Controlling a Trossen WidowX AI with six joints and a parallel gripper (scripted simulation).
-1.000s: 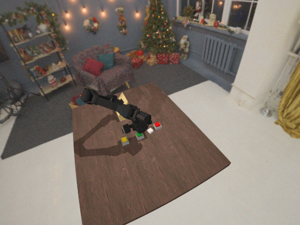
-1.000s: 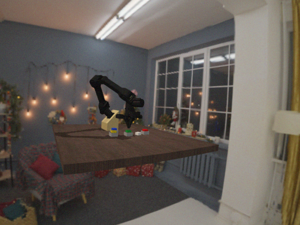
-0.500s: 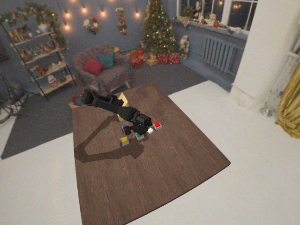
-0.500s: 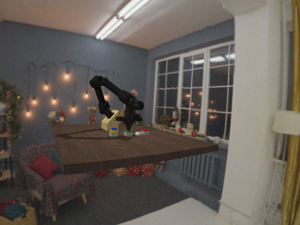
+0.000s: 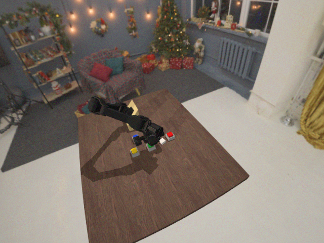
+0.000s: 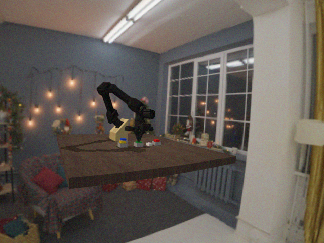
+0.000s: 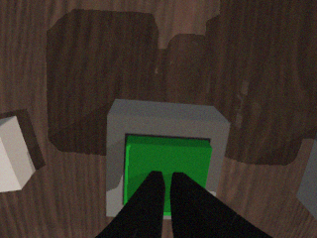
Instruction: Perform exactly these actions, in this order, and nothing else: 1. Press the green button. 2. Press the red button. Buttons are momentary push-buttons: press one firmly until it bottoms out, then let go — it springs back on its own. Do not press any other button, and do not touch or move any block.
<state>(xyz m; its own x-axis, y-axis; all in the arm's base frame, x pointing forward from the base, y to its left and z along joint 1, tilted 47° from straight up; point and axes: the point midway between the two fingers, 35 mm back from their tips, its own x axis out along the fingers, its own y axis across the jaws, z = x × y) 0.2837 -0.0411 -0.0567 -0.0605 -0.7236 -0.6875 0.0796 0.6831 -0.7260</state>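
Now: gripper tip 1 cm above the green button. The rest, counted from my gripper tip: yellow button 1 cm behind, 11 cm to the right; blue button 12 cm behind, 6 cm to the right; white block 9 cm to the left, 2 cm below.
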